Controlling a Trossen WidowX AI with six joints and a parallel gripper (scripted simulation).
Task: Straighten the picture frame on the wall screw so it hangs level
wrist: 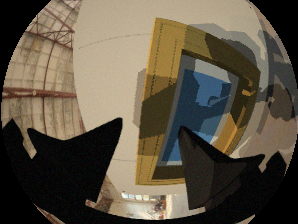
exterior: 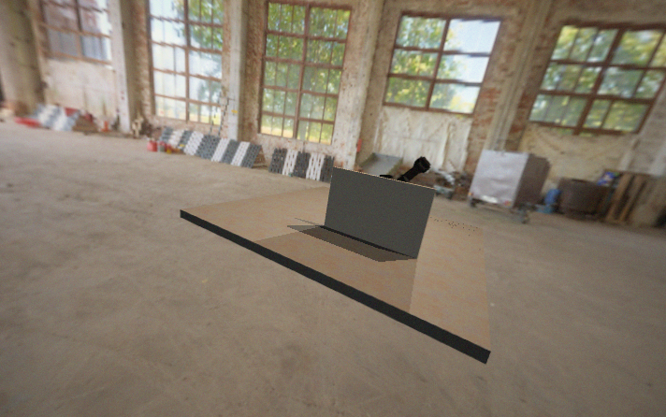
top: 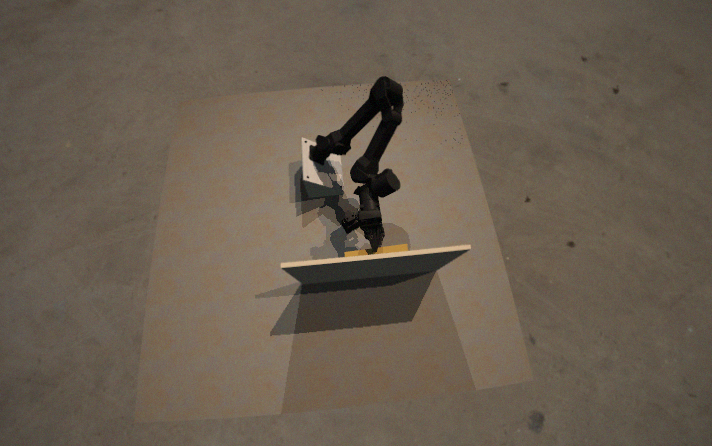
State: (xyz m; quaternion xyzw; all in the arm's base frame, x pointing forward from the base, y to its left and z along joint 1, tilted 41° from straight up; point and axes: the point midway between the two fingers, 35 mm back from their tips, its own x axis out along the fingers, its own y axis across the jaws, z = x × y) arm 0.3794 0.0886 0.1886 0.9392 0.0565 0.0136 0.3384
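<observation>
The picture frame lies 1 cm ahead of my gripper tip, 1 cm to the left of it and 5 cm below it. From my gripper tip the other things lie so: wall panel 2 cm ahead, 6 cm below.
</observation>
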